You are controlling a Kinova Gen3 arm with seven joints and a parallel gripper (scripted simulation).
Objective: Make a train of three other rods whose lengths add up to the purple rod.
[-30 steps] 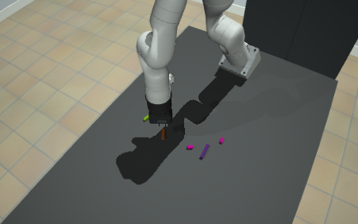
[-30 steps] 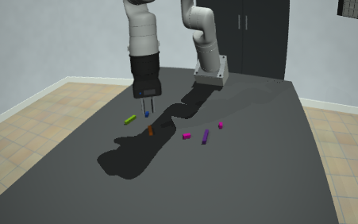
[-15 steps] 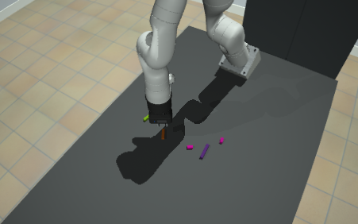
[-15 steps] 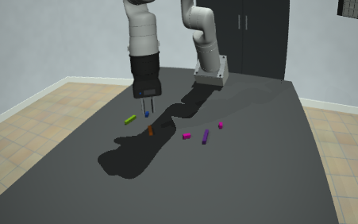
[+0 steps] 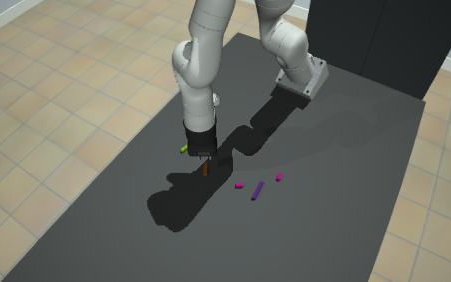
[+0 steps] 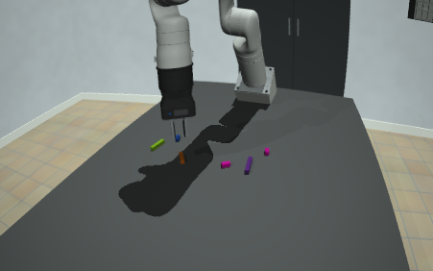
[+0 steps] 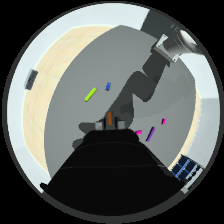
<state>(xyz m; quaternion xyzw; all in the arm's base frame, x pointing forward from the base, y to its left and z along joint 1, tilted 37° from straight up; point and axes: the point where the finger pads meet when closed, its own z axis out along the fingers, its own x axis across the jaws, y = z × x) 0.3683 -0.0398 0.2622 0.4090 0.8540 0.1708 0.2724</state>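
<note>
Now: hand 80 mm above the orange rod. From my hand the other things lie so: lime rod 20 mm behind, 100 mm to the right, 80 mm below; purple rod 40 mm behind, 160 mm to the left, 80 mm below.
</note>
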